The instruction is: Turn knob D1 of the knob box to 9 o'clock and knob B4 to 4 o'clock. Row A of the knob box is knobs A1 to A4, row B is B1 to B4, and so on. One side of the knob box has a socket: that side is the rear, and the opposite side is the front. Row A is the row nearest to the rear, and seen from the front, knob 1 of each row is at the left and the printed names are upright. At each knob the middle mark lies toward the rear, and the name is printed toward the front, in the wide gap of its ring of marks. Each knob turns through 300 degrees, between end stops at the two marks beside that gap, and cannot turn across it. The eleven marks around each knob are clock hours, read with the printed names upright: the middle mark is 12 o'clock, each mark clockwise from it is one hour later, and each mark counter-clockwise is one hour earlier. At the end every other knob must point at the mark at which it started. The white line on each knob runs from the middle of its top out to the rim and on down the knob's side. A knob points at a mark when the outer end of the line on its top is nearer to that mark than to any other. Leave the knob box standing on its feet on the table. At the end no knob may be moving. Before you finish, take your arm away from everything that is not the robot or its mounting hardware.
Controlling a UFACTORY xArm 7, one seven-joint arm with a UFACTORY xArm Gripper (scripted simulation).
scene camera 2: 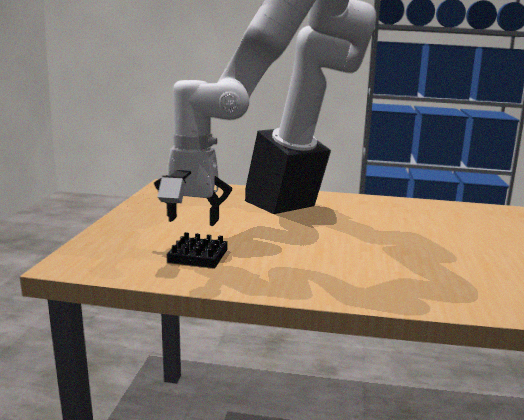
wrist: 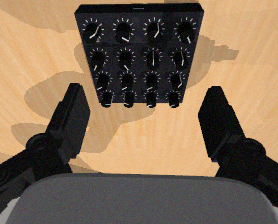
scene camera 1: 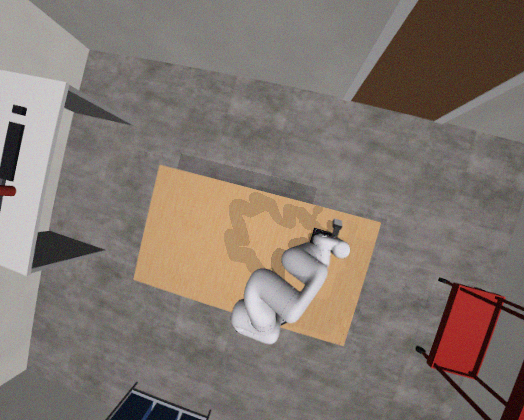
Labels:
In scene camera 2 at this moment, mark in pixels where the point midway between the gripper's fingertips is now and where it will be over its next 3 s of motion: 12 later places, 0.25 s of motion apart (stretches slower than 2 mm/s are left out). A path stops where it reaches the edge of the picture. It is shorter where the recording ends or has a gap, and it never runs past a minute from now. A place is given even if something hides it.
My gripper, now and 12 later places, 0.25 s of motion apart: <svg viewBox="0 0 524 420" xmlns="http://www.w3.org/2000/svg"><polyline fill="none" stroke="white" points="192,222 193,221 194,220 196,218 197,217 199,215 200,214 200,214 199,214 197,215 196,215 194,215 192,216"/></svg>

